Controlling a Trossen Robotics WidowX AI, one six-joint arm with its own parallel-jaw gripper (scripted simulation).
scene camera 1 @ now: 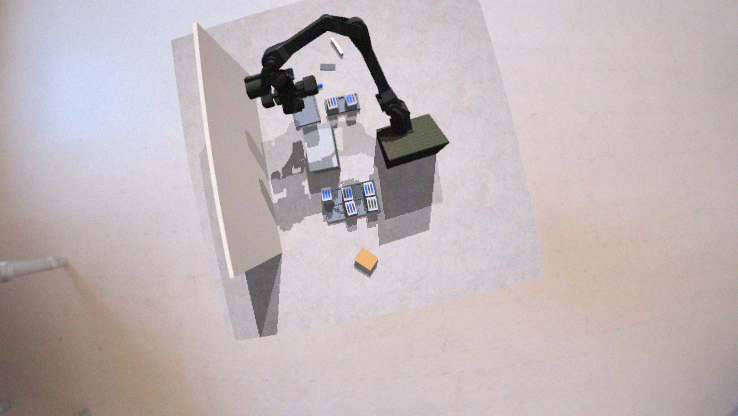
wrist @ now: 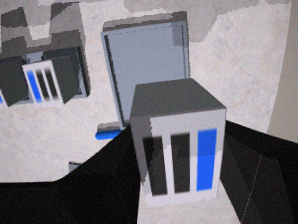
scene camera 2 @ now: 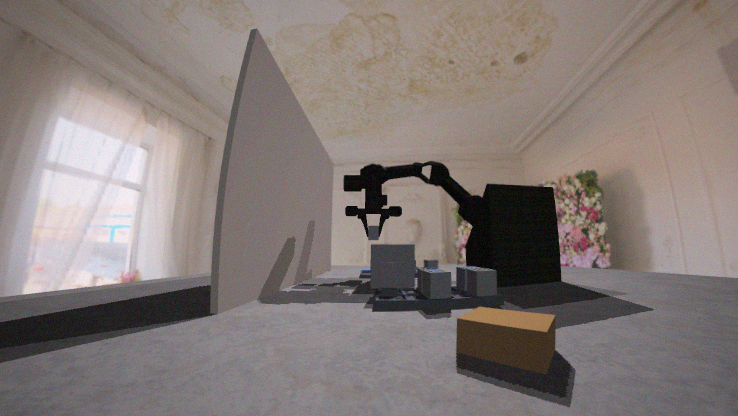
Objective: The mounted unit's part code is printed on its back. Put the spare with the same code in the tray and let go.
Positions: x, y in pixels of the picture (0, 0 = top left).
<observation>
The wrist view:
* my gripper: 169, 124
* grey spare block: 178, 127, held by my gripper
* flat grey tray: 158, 52
</observation>
